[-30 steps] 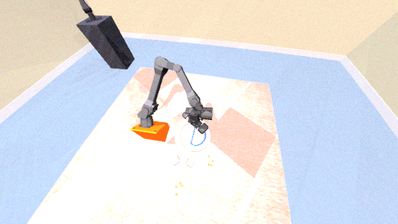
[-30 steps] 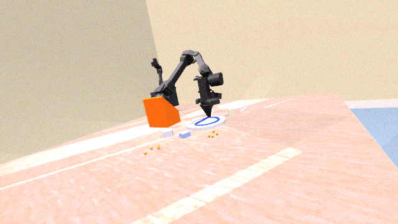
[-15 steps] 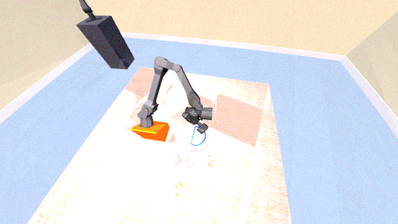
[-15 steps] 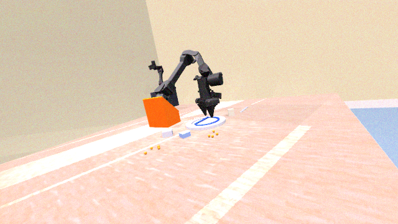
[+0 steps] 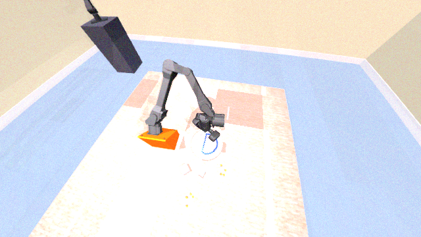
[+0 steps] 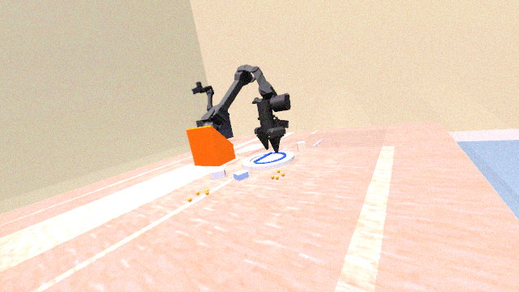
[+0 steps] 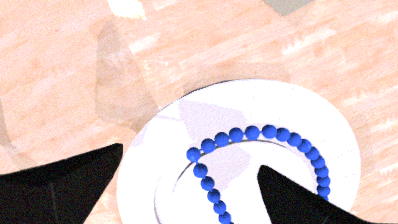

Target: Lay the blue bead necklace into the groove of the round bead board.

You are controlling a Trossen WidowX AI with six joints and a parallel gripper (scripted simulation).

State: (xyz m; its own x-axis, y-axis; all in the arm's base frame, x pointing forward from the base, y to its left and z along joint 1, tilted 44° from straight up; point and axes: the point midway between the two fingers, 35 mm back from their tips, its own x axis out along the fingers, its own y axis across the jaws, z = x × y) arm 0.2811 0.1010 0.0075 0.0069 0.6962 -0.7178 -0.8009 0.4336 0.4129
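Right now my gripper tip is 60 mm to the left of the round white bead board, 10 mm short of it and 10 mm above it. Round my gripper tip: white stick 200 mm to the left, 140 mm ahead, 20 mm below; then light blue cube 230 mm to the right, 10 mm below, 10 mm ahead; then beige cube 100 mm ahead, 70 mm to the left.
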